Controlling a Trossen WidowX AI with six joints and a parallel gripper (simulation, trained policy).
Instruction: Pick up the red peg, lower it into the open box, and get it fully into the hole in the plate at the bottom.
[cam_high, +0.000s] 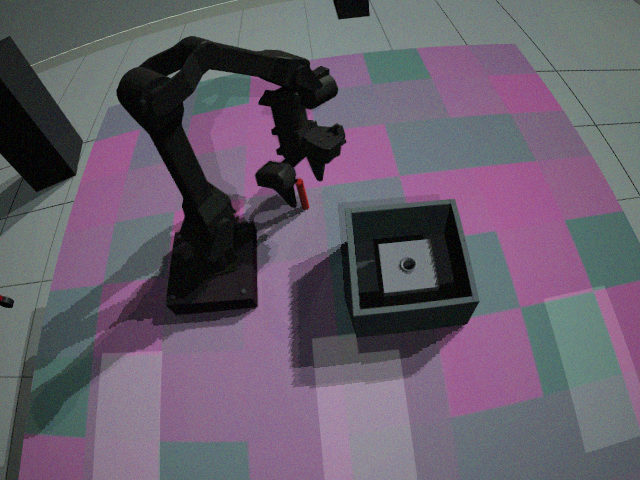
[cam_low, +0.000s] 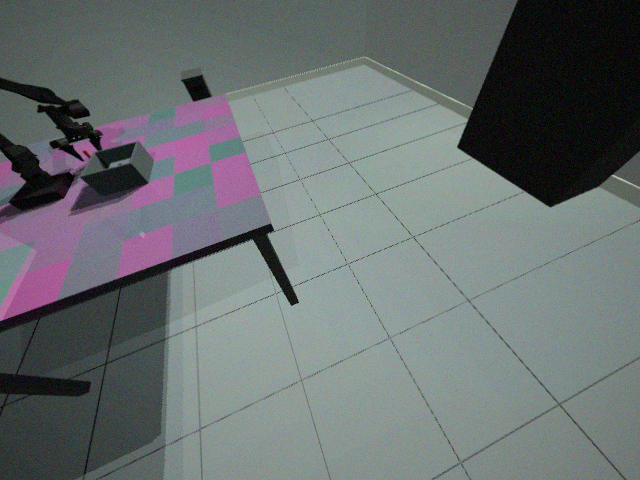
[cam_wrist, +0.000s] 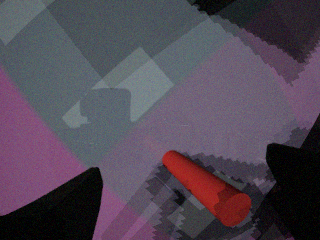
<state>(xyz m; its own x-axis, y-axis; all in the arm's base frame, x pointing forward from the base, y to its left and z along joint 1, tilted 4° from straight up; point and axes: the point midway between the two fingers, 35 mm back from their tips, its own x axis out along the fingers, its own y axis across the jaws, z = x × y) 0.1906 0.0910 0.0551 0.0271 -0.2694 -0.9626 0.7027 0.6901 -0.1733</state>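
The red peg lies 1 cm behind my gripper tip. From my gripper tip the other things lie so: light grey plate (21 cm to the right, 12 cm ahead); dark box (21 cm to the right, 12 cm ahead, 2 cm below).
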